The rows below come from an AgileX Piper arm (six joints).
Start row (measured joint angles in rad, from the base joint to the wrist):
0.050, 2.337, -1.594, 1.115, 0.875, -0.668
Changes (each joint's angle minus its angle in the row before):
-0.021, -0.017, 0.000, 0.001, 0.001, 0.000
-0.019, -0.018, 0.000, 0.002, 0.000, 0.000
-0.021, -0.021, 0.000, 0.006, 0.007, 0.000
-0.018, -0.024, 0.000, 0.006, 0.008, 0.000
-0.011, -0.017, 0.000, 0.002, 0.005, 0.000
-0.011, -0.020, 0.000, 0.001, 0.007, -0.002
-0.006, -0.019, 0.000, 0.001, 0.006, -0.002
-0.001, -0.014, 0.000, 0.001, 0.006, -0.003
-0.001, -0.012, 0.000, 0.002, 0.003, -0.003
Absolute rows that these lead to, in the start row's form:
0.029, 2.320, -1.594, 1.116, 0.876, -0.668
0.010, 2.302, -1.594, 1.118, 0.876, -0.668
-0.011, 2.281, -1.594, 1.124, 0.883, -0.668
-0.029, 2.257, -1.594, 1.130, 0.891, -0.668
-0.040, 2.240, -1.594, 1.132, 0.896, -0.668
-0.051, 2.220, -1.594, 1.133, 0.903, -0.670
-0.057, 2.201, -1.594, 1.134, 0.909, -0.672
-0.058, 2.187, -1.594, 1.135, 0.915, -0.675
-0.059, 2.175, -1.594, 1.137, 0.918, -0.678

